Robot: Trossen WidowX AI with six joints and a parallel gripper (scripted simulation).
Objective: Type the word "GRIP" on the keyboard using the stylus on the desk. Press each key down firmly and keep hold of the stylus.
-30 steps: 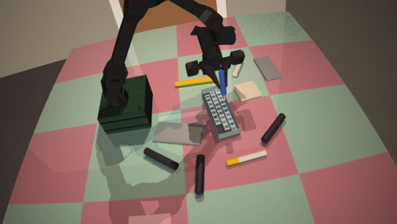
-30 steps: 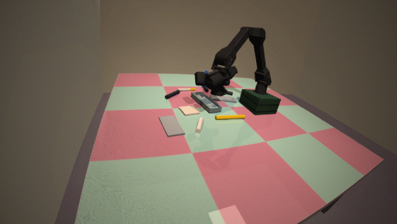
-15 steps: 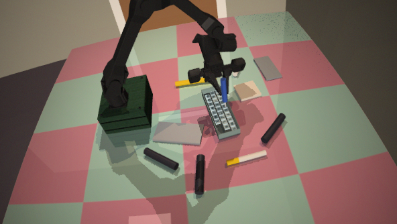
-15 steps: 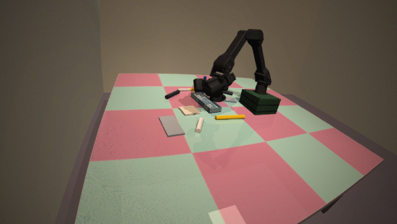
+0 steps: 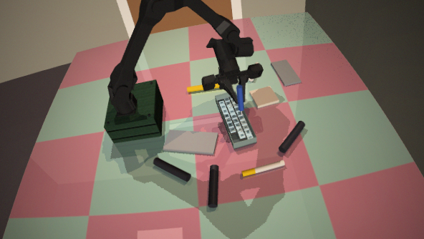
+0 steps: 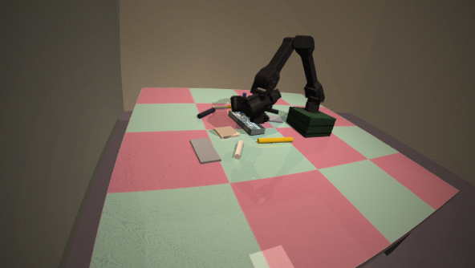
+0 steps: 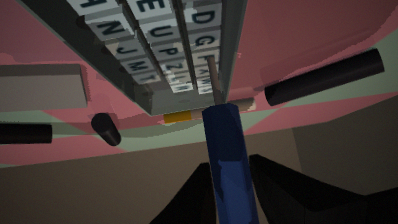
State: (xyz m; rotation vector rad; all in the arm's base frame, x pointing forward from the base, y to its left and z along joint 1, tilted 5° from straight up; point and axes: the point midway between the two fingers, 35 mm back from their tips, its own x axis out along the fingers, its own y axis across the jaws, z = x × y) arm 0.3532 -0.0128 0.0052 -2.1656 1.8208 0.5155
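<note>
My gripper tip is 20 mm short of the yellow-tipped pen, 190 mm to the left of it and 70 mm above it. From my gripper tip the other things lie so: blue stylus: 20 mm below; stylus tip: 50 mm below; beige pad: 90 mm ahead, 90 mm to the left, 80 mm below.
</note>
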